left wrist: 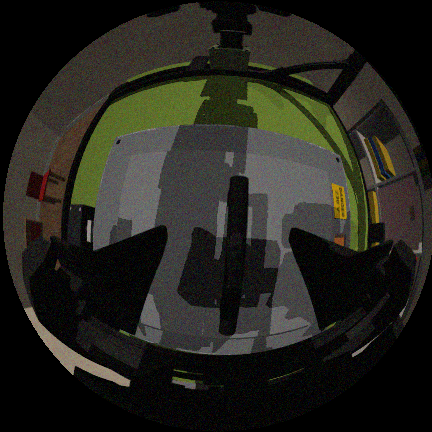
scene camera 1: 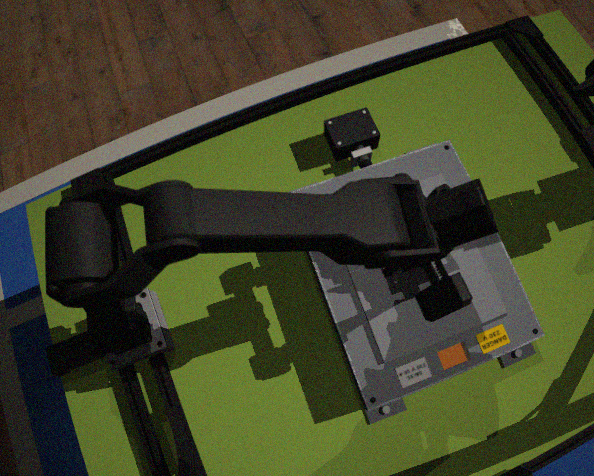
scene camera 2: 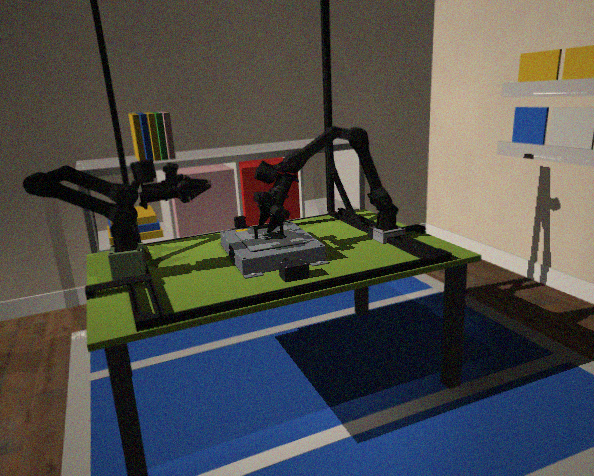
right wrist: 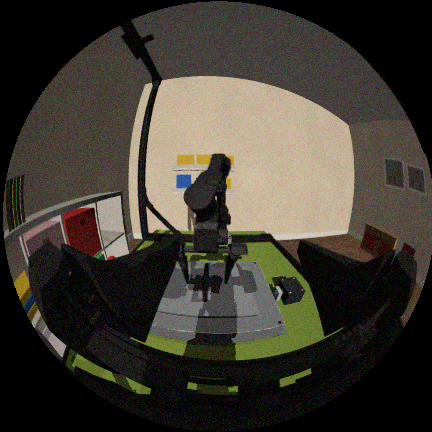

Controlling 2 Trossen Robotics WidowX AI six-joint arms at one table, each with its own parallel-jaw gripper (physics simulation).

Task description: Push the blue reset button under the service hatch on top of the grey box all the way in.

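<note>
The grey box (scene camera 1: 480,280) (scene camera 2: 275,264) (left wrist: 112,175) (right wrist: 271,307) stands on the green table. Its service hatch (left wrist: 270,170) (right wrist: 245,305) is down over the top, flat or nearly so, with a dark upright handle bar (left wrist: 233,260) (right wrist: 205,295). The blue reset button does not show in any view. My left gripper (scene camera 2: 270,234) (left wrist: 230,233) (right wrist: 206,283) is open, pointing down low over the hatch, one finger on each side of the handle bar and apart from it. The left arm hides part of the box in scene camera 1. My right gripper (scene camera 2: 207,184) is open and empty, raised beside the box.
A black module (scene camera 1: 352,131) (scene camera 2: 294,271) (right wrist: 291,290) with a pale connector stands close beside the box. Yellow (scene camera 1: 493,338), orange (scene camera 1: 452,355) and white labels (scene camera 1: 414,372) lie along one box edge. Black rails (scene camera 2: 280,295) frame the green table (scene camera 2: 190,295).
</note>
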